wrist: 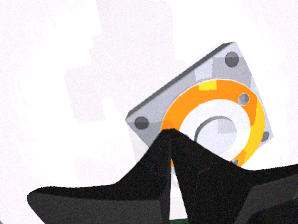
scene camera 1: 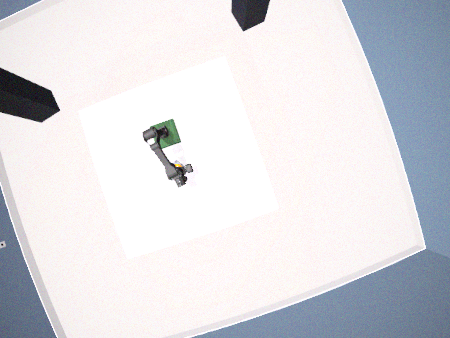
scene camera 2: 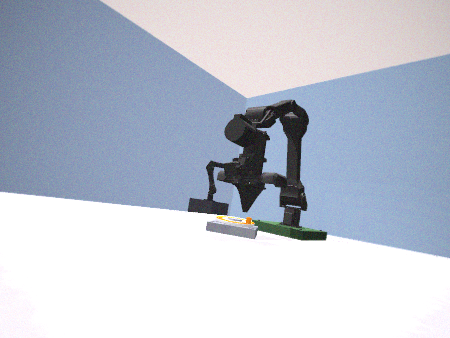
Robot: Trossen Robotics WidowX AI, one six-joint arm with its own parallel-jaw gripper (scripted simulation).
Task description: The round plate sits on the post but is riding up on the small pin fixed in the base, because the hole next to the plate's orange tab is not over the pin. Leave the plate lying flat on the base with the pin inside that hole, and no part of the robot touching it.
Labels:
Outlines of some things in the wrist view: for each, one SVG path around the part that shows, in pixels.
My gripper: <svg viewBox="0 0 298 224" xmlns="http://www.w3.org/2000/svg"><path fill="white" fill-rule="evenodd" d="M298 164L247 171L246 168L231 164L231 161L208 151L208 148L196 143L184 132L174 128L162 129L146 149L148 152L117 183L82 188L41 186L28 193L27 201L29 208L44 221L44 224L170 224L170 172L173 160L173 169L180 184L178 188L189 224L298 224Z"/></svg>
A round plate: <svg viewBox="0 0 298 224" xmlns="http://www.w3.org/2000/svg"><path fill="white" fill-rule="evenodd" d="M188 85L188 88L178 93L172 103L166 108L158 133L162 129L174 128L177 131L188 133L188 137L194 140L194 132L196 132L198 125L202 121L206 121L206 119L214 116L229 117L233 121L235 128L237 128L237 139L235 139L233 147L226 153L223 153L223 155L220 155L220 157L229 161L235 159L233 164L242 167L254 155L254 151L257 151L258 145L262 141L263 128L265 128L265 112L263 112L261 101L259 101L257 95L249 87L246 87L246 84L231 79L201 80L200 83L190 85L190 87ZM245 93L245 101L243 101L242 104L238 104L239 95L241 95L241 93Z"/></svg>

